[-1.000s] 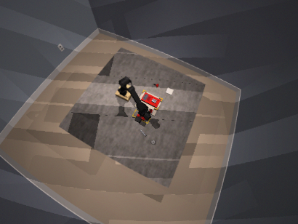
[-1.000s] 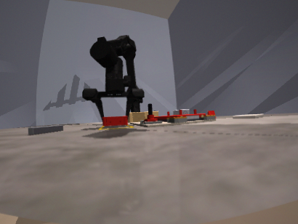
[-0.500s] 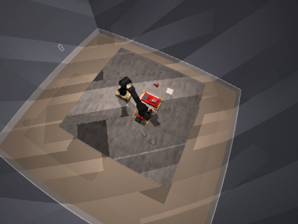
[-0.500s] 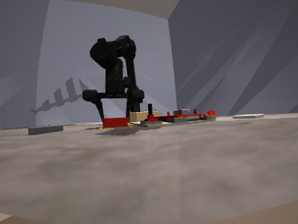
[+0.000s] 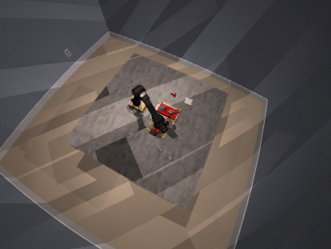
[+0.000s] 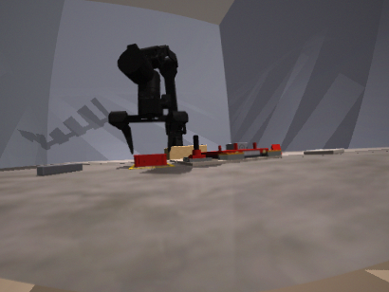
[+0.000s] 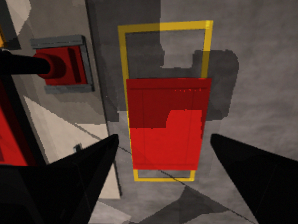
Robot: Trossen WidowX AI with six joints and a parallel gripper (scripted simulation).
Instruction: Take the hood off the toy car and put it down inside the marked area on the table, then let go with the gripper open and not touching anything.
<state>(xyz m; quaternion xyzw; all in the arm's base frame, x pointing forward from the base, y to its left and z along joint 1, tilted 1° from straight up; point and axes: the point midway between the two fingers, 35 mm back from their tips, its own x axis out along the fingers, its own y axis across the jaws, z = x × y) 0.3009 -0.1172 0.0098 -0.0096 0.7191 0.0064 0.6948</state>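
Right now my gripper tip is 1 cm short of the hood and 1 cm above it. Round my gripper tip: white tile 44 cm to the left, 14 cm ahead, 2 cm below.
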